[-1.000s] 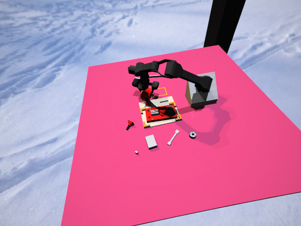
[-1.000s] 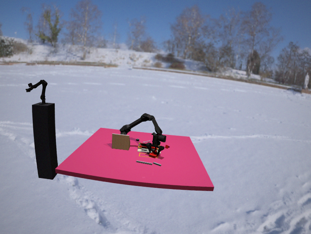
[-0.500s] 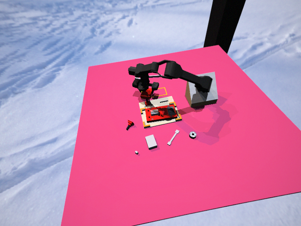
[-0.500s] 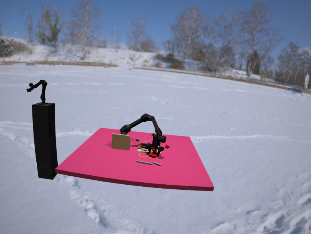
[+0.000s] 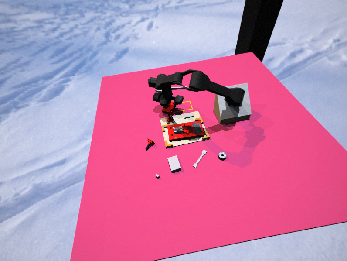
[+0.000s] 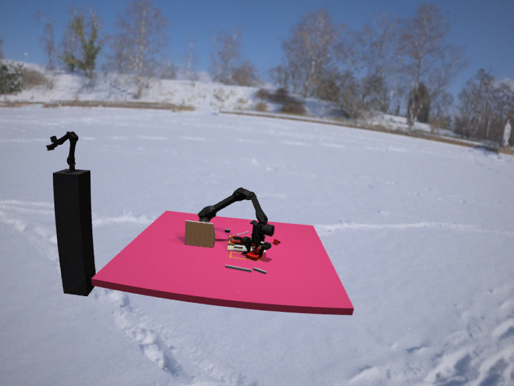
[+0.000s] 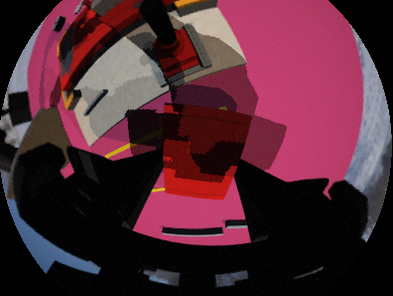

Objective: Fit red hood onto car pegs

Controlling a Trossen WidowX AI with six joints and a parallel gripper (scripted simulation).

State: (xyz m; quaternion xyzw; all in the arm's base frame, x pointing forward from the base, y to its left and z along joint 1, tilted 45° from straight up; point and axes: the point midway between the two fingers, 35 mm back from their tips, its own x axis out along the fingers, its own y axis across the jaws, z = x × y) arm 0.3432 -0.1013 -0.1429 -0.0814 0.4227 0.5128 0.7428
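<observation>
Now: the grey engine block 220 mm to the left of my gripper tip and 10 mm above it. Also, from my gripper tip: wheel 160 mm behind, 440 mm to the left; red hood 10 mm above; beige jig 30 mm behind, 200 mm to the left.
</observation>
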